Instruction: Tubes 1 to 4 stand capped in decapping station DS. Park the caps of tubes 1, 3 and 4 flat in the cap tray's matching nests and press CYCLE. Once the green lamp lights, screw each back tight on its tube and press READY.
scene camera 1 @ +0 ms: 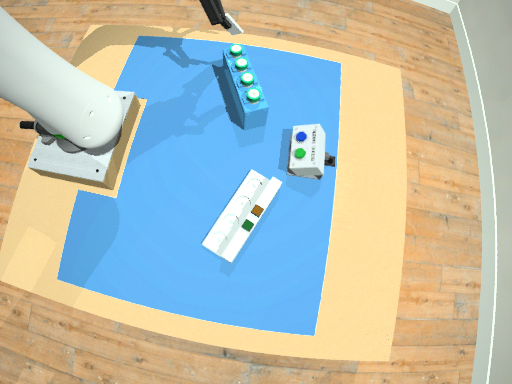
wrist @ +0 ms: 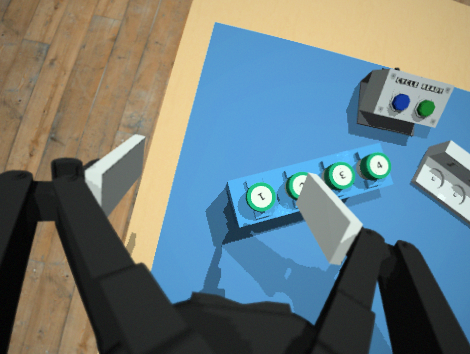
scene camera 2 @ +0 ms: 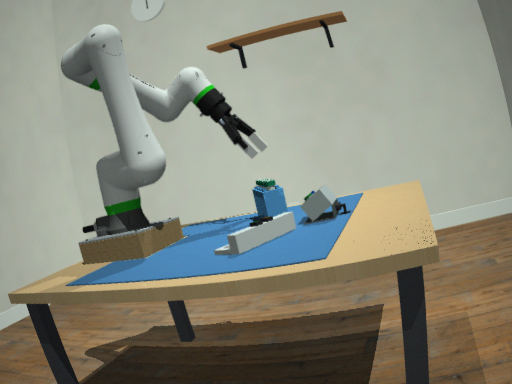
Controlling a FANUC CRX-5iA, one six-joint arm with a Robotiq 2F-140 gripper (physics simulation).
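Seen in the pictures: gripper, fingertip midpoint: (scene camera 1: 242, 13) (wrist: 226, 172) (scene camera 2: 260, 152); arm's base at its link origin: (scene camera 2: 128, 229).
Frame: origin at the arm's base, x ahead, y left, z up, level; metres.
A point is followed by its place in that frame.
The blue decapping station (scene camera 1: 255, 118) @[x 0.467, y 0.078, z -0.017 m] (scene camera 2: 272, 202) @[x 0.461, y 0.075, z -0.009 m] holds four green-rimmed white caps: cap 1 (scene camera 1: 236, 49) @[x 0.395, y 0.246, z 0.052 m] (wrist: 260, 196) @[x 0.394, y 0.252, z 0.052 m], cap 2 (scene camera 1: 241, 63) @[x 0.415, y 0.198, z 0.052 m] (wrist: 294, 186) @[x 0.412, y 0.213, z 0.052 m], cap 3 (scene camera 1: 247, 78) @[x 0.436, y 0.151, z 0.052 m] (wrist: 340, 175) @[x 0.435, y 0.158, z 0.052 m] and cap 4 (scene camera 1: 253, 95) @[x 0.456, y 0.102, z 0.053 m] (wrist: 375, 165) @[x 0.455, y 0.113, z 0.052 m]. My gripper (scene camera 2: 257, 148) @[x 0.401, y 0.297, z 0.140 m] (wrist: 226, 172) @[x 0.401, y 0.297, z 0.140 m] is wide open and empty, above the station. Its right finger partly hides cap 2 in the wrist view. The white cap tray (scene camera 1: 271, 189) @[x 0.524, y -0.099, z -0.024 m] (scene camera 2: 265, 232) @[x 0.496, y -0.185, z -0.046 m] has four empty nests. Its green lamp (scene camera 1: 247, 225) @[x 0.479, y -0.191, z -0.015 m] looks dark. The button box (scene camera 1: 312, 155) @[x 0.610, y -0.014, z 0.009 m] (scene camera 2: 320, 202) @[x 0.618, y -0.044, z -0.020 m] carries blue CYCLE (scene camera 1: 301, 136) @[x 0.582, y 0.035, z 0.001 m] (wrist: 401, 102) @[x 0.581, y 0.039, z 0.000 m] and green READY (scene camera 1: 300, 153) @[x 0.582, y -0.010, z 0.002 m] (wrist: 426, 108) @[x 0.580, y -0.006, z 0.000 m].
A blue mat (scene camera 1: 165, 250) @[x 0.291, y -0.269, z -0.069 m] (scene camera 2: 310, 245) @[x 0.621, y -0.311, z -0.069 m] lies on the wooden table (scene camera 1: 370, 225) @[x 0.795, y -0.148, z -0.072 m] (scene camera 2: 395, 220) @[x 0.813, y -0.218, z -0.072 m]. An amber square (scene camera 1: 257, 210) @[x 0.497, y -0.154, z -0.015 m] sits beside the green lamp on the tray. The arm's base block (scene camera 1: 75, 167) @[x 0.028, y -0.111, z 0.004 m] (scene camera 2: 120, 247) @[x 0.038, y -0.134, z -0.033 m] stands at the table's left. A wall shelf (scene camera 2: 280, 33) hangs behind.
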